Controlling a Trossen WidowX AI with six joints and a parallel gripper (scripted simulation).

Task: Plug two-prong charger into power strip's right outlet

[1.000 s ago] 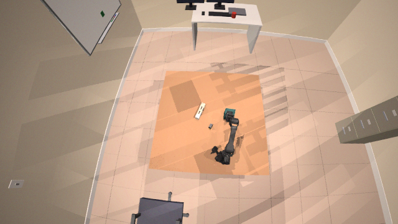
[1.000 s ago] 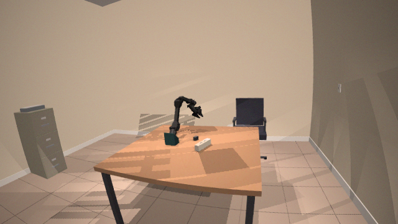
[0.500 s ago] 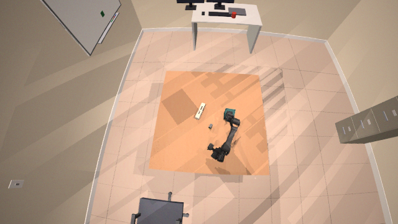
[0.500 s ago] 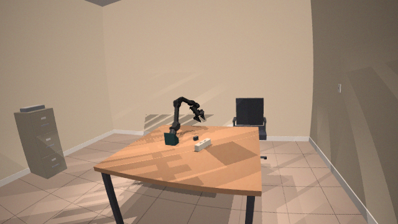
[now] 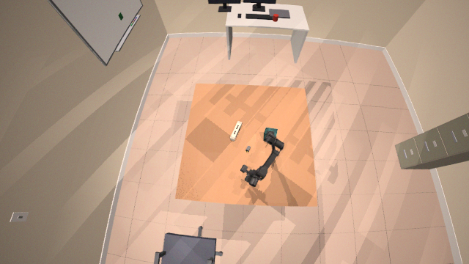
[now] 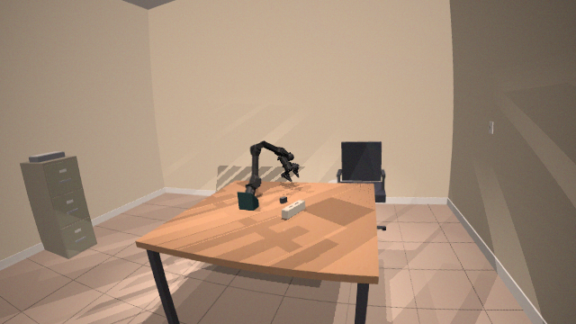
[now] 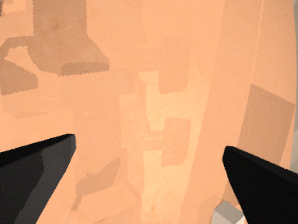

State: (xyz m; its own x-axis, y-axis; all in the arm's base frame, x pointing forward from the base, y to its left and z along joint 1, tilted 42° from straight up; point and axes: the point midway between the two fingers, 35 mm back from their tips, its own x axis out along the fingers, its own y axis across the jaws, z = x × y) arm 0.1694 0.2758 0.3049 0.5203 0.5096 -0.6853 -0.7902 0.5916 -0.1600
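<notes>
The dark two-prong charger lies 1 cm ahead of my gripper tip, 24 cm to the right of it and 8 cm below it.
</notes>
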